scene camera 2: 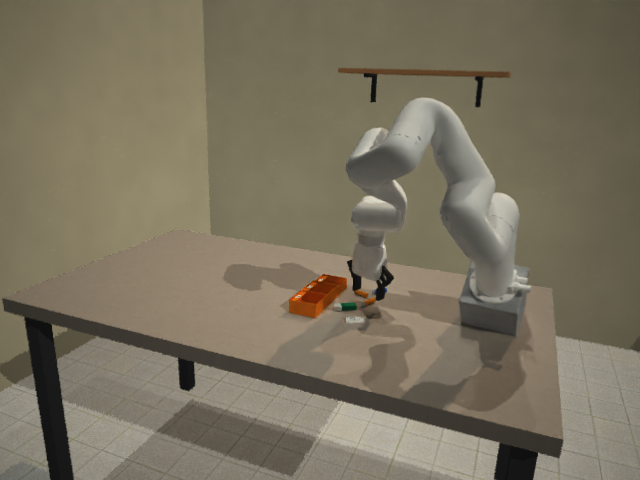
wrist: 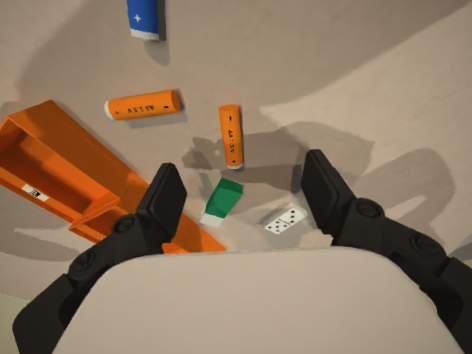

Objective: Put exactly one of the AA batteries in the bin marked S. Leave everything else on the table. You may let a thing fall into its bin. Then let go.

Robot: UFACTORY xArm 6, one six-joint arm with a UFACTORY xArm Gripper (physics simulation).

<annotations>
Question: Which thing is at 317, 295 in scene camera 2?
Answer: An orange bin tray.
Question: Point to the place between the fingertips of my gripper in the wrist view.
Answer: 240, 173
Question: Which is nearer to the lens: the orange AA battery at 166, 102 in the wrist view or the green-and-white block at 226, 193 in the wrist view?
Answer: The orange AA battery.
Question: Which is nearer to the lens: the green-and-white block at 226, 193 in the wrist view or the white domino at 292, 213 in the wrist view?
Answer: The green-and-white block.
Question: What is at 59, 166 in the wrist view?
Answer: An orange bin tray.
</annotations>
